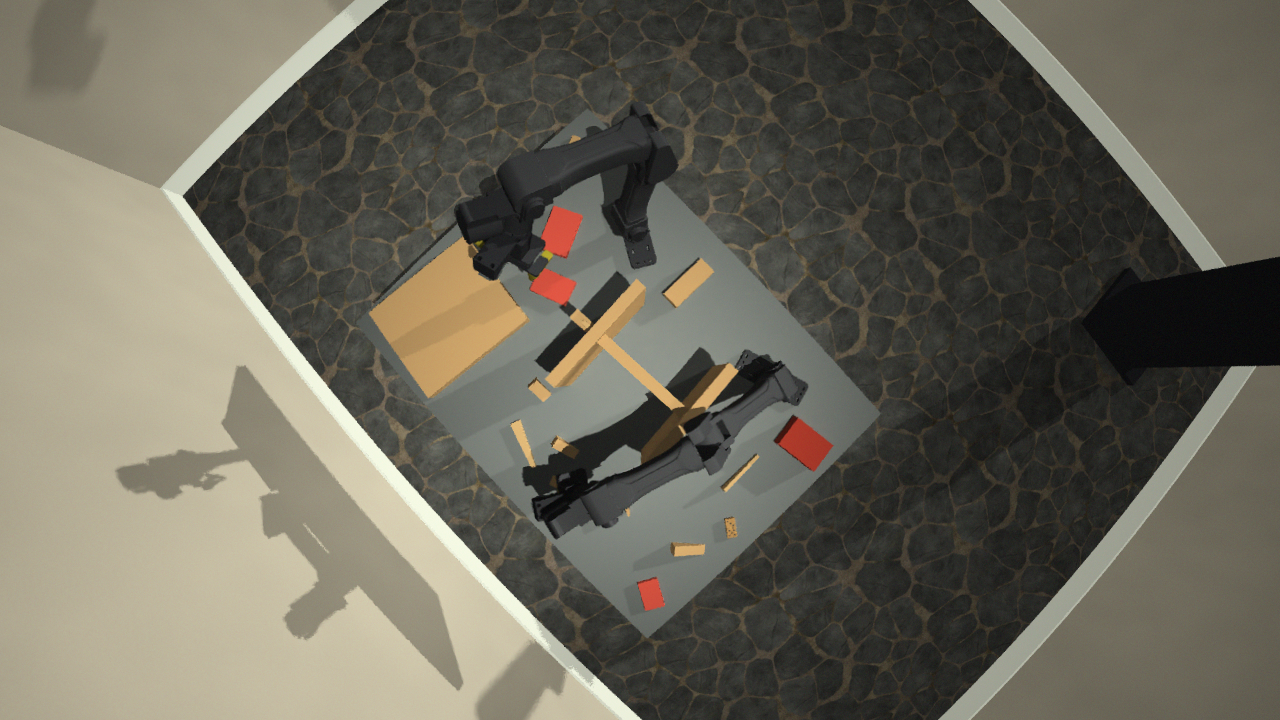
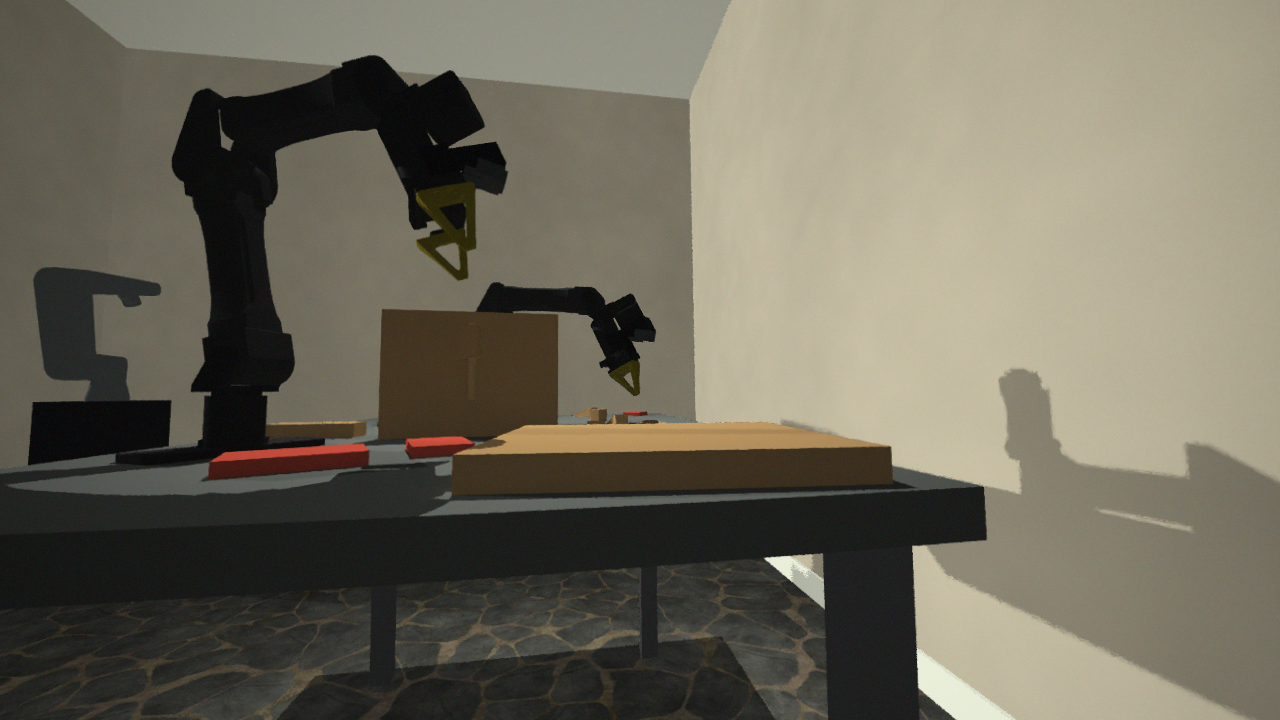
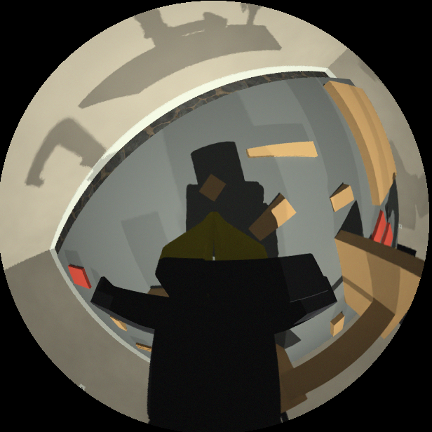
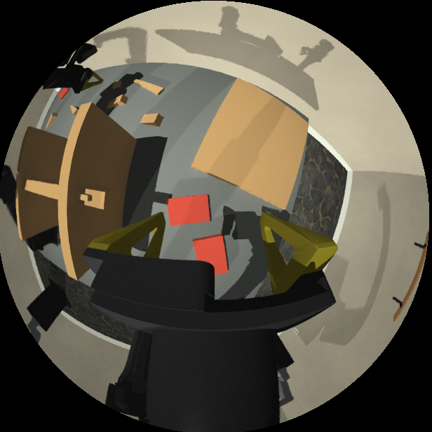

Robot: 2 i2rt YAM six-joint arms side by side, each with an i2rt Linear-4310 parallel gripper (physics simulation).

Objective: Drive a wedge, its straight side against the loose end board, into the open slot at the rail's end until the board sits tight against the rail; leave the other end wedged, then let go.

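Seen in the pictures: left gripper, fingertip midpoint: (image 2: pixel 637 395); right gripper, fingertip midpoint: (image 1: pixel 512 267) (image 2: pixel 466 265); left arm's base at its link origin: (image 1: pixel 771 378); right arm's base at its link origin: (image 1: pixel 635 232).
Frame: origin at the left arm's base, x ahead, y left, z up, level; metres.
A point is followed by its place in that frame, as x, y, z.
Two upright boards are joined by a rail (image 1: pixel 637 369) @(0.157, -0.327, 0.196) (image 4: pixel 44 187). The upper-left board (image 1: pixel 617 313) @(0.073, -0.423, 0.217) (image 2: pixel 402 376) @(0.021, -0.432, 0.104) (image 4: pixel 107 150) has the rail's end (image 4: pixel 98 200) sticking through it, with a small piece at it. The other board (image 1: pixel 723 380) @(0.089, -0.154, 0.217) (image 4: pixel 37 150) is partly under the left arm; its slot and any gap cannot be made out. A long tapered piece (image 1: pixel 521 438) @(0.466, -0.509, 0.009) (image 3: pixel 287 150) lies near the table's edge. My left gripper (image 2: pixel 636 392) @(0.503, -0.348, 0.067) (image 3: pixel 213 216) is shut and empty above the table, near small blocks. My right gripper (image 2: pixel 465 260) @(0.097, -0.665, 0.241) (image 4: pixel 212 217) is open and empty, high above the red blocks.
A large wooden slab (image 1: pixel 447 313) @(0.271, -0.844, 0.030) (image 2: pixel 662 470) @(0.210, -0.975, 0.015) (image 4: pixel 250 145) and two red blocks (image 1: pixel 561 231) @(-0.071, -0.688, 0.016) (image 1: pixel 553 286) @(0.070, -0.632, 0.013) lie beside the upper-left board. Small blocks (image 1: pixel 538 388) @(0.326, -0.531, 0.018) (image 1: pixel 563 445) @(0.424, -0.401, 0.019) (image 3: pixel 212 187) and a thin strip (image 1: pixel 740 471) @(0.259, 0.043, 0.015) lie about. Another red block (image 1: pixel 650 593) @(0.667, -0.004, 0.010) is near the bottom corner.
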